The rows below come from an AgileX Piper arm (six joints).
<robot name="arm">
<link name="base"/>
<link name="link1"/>
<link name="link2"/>
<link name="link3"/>
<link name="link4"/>
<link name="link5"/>
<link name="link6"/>
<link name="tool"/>
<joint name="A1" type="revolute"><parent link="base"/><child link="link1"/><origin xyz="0 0 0.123" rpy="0 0 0"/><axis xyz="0 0 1"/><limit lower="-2.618" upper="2.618"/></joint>
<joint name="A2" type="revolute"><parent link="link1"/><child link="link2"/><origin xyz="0 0 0" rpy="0 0 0"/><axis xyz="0 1 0"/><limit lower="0" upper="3.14"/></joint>
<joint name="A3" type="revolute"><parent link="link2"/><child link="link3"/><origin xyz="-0.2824 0 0.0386" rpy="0 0 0"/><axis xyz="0 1 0"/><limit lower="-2.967" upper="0"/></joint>
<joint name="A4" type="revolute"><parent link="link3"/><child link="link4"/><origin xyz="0.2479 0 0.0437" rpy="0 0 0"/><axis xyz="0.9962 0 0.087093"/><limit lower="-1.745" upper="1.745"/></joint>
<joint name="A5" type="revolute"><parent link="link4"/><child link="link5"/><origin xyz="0 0 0" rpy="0 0 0"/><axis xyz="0 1 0"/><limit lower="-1.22" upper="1.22"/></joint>
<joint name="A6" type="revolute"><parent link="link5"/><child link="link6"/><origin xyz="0.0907 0 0.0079" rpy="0 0 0"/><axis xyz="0.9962 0 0.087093"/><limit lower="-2.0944" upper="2.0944"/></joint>
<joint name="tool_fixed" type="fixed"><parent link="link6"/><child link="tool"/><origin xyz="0 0 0" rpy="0 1.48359 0"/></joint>
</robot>
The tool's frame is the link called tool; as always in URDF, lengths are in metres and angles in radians.
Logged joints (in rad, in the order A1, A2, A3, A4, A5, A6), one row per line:
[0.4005, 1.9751, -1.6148, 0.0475, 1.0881, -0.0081]
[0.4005, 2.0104, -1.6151, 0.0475, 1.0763, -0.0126]
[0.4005, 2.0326, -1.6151, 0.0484, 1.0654, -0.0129]
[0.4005, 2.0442, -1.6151, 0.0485, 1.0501, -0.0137]
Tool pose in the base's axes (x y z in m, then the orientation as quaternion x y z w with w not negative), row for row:
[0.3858, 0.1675, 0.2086, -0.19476, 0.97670, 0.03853, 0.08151]
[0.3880, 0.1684, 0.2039, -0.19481, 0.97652, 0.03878, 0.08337]
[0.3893, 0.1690, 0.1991, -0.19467, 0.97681, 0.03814, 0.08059]
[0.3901, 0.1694, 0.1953, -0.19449, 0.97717, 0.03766, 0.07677]
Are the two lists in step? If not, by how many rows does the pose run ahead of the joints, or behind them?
The pose runs 2 rows ahead of the joints: the pose in row i belongs to the joints in row i + 2.
